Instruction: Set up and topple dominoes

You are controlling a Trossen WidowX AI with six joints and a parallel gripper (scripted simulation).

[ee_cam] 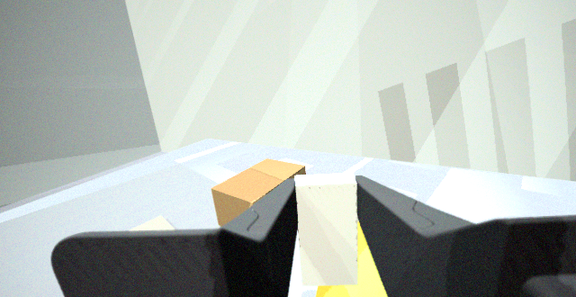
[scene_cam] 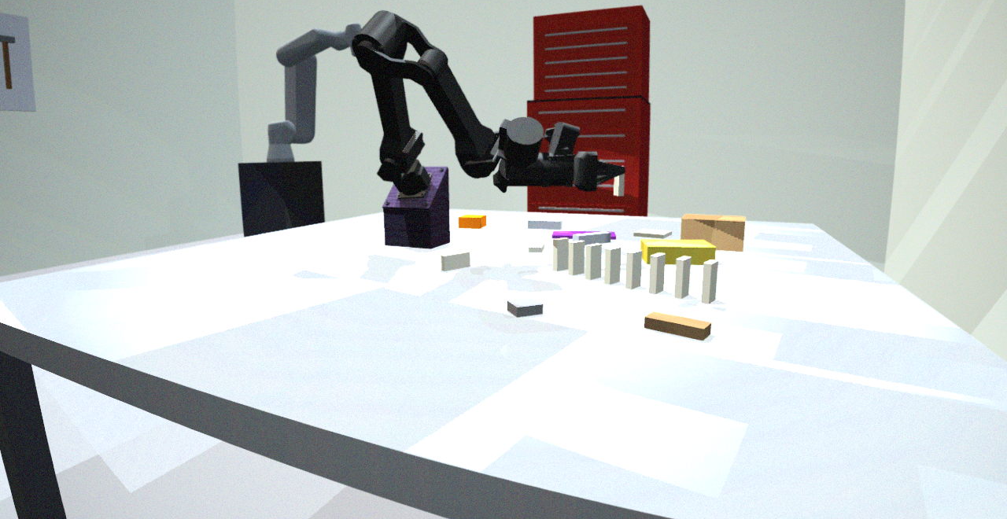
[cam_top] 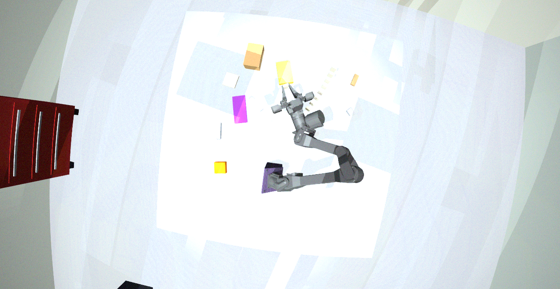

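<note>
My gripper tip is 100 mm short of the yellow block, 10 mm to the right of it and 140 mm above it. The rest, counted from my gripper tip: tan box (170 mm ahead, 170 mm to the left, 130 mm below); then magenta slab (100 mm behind, 220 mm to the left, 150 mm below); then grey block (70 mm behind, 350 mm to the right, 150 mm below).
</note>
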